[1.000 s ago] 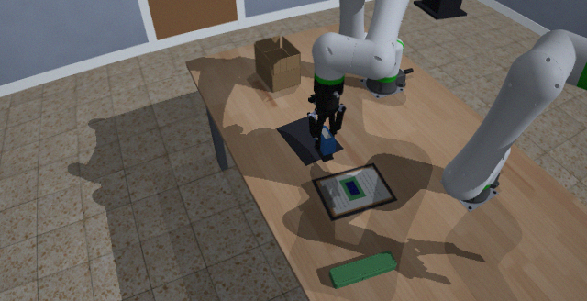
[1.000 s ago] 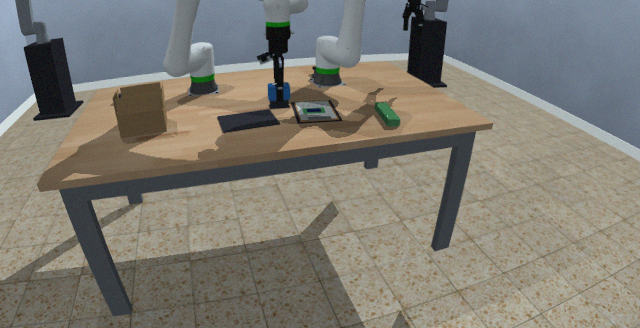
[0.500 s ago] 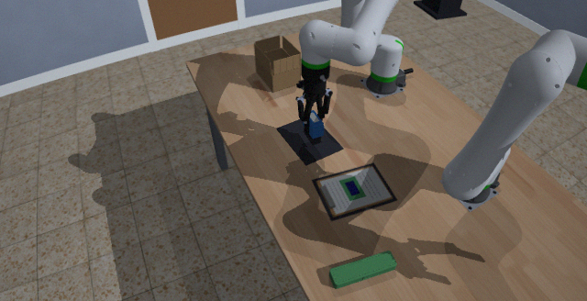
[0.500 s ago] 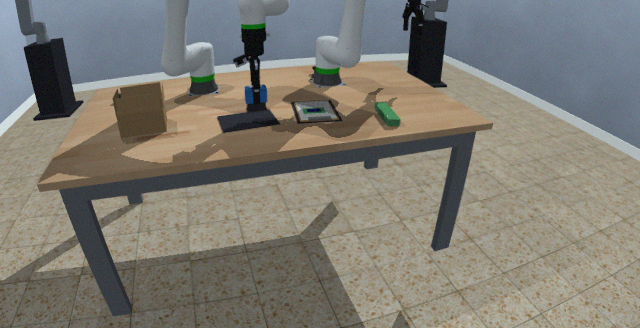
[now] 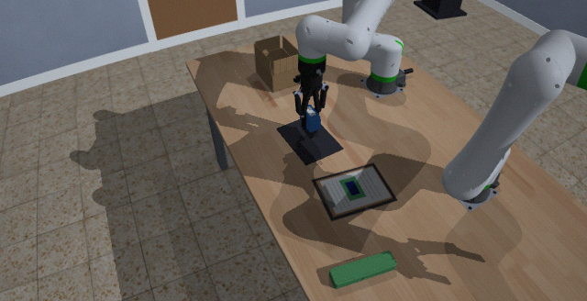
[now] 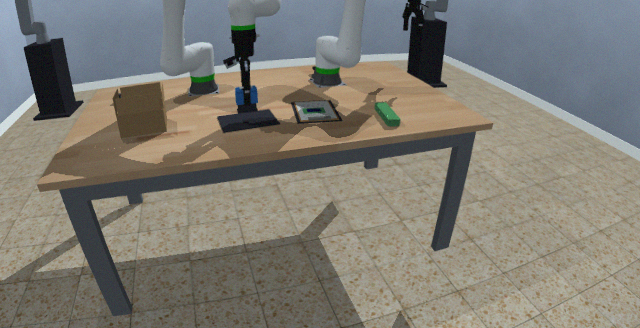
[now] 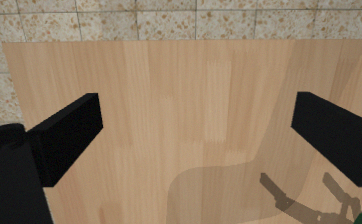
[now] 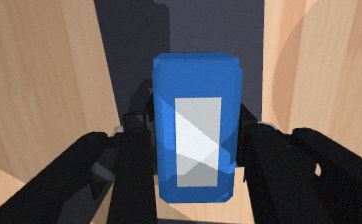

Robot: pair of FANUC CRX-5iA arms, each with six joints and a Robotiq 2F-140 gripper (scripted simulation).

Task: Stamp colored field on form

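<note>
Now: right hand 20 mm above the blue stamp. The rest, counted from my right hand: dark mat 110 mm below; then green case 580 mm to the left, 100 mm below, 60 mm ahead.
</note>
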